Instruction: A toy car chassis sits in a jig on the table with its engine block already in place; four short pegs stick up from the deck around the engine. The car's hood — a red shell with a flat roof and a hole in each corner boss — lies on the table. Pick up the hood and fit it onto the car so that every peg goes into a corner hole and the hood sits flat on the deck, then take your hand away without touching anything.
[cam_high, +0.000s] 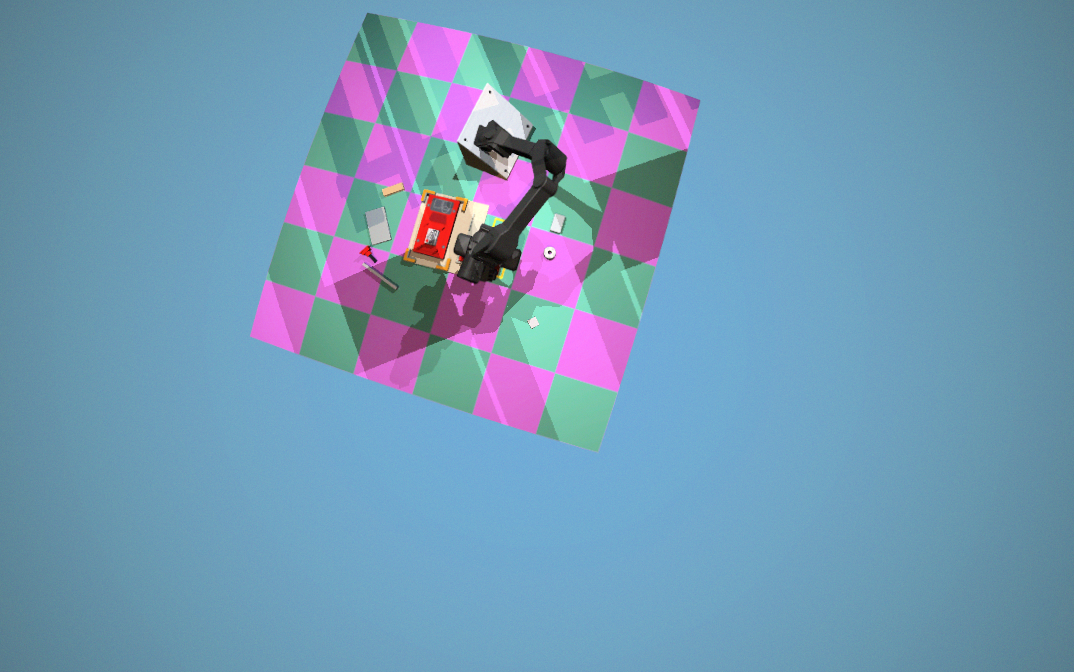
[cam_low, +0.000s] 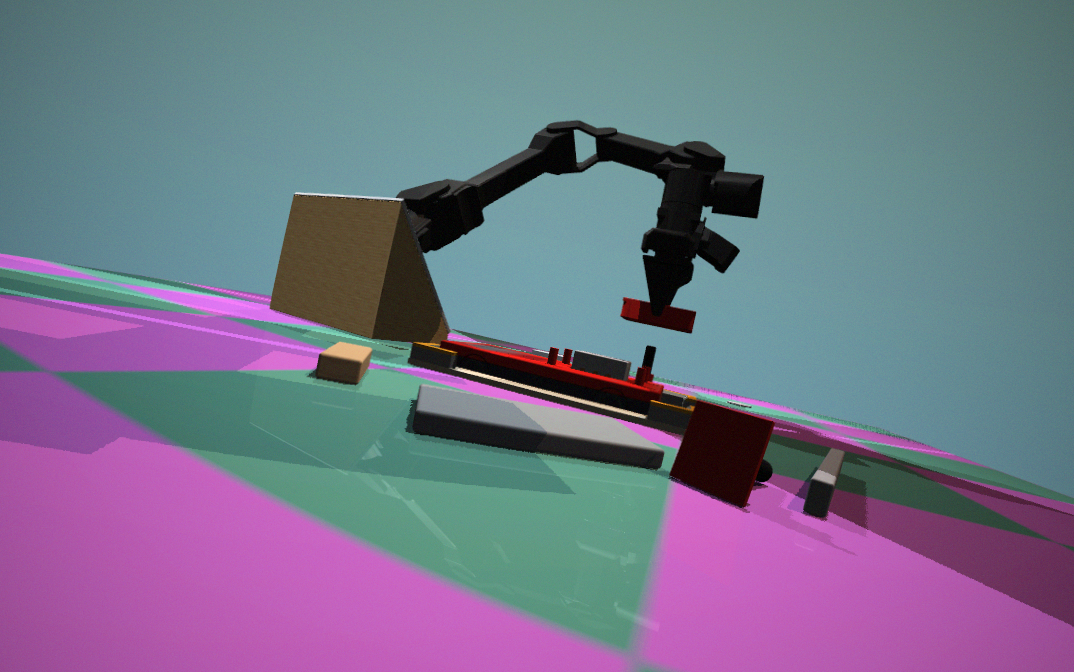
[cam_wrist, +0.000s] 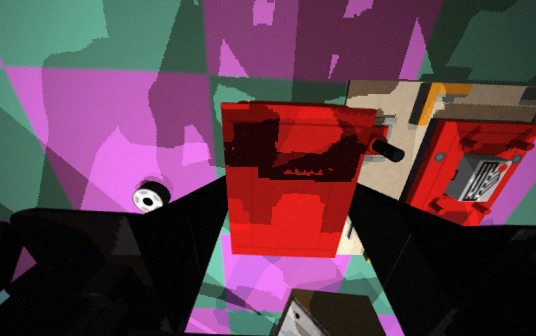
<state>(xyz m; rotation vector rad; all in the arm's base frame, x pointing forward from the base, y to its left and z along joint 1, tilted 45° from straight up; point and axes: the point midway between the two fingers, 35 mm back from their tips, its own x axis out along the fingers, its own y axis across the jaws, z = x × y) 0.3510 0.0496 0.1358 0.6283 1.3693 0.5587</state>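
Right now my gripper tip is 21 cm to the left of the grey engine block, 8 cm above it and 2 cm past it. The rest, counted from my gripper tip: beige jig: 20 cm to the right, 9 cm below, 5 cm behind; then small square: 18 cm to the left, 15 cm ahead, 10 cm below; then red hood: 1 cm above.
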